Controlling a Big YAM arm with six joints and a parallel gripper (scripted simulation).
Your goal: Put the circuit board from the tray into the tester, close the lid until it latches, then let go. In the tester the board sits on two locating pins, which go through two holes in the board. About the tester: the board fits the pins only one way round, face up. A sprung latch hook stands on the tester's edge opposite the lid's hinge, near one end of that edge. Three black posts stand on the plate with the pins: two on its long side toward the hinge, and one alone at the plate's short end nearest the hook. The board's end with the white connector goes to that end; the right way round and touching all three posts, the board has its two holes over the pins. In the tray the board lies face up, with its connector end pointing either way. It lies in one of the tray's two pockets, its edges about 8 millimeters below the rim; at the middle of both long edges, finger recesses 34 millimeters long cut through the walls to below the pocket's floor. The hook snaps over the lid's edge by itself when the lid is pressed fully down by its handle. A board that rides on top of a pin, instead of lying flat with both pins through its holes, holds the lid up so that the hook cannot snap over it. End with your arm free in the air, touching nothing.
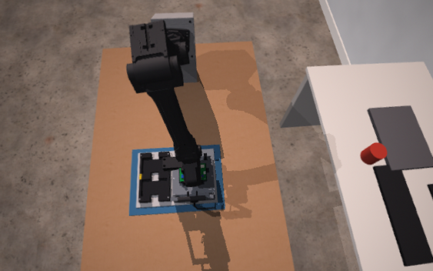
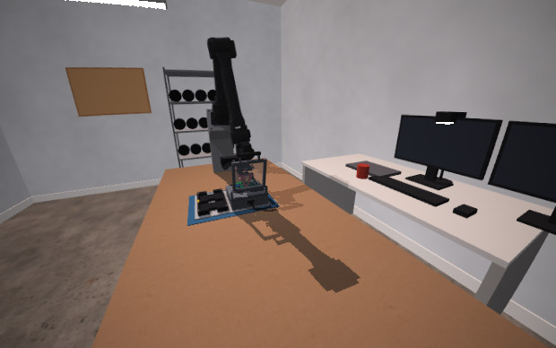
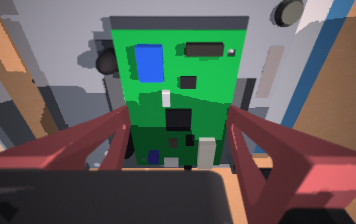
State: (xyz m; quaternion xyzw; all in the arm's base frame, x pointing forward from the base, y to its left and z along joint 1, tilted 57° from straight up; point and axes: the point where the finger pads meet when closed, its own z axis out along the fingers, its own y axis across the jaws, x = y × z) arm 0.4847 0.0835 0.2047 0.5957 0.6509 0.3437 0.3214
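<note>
Now: the green circuit board right at my hand. From my hand the other things lie so: clear lid: 12 cm ahead, 10 cm above, 2 cm to the left.
</note>
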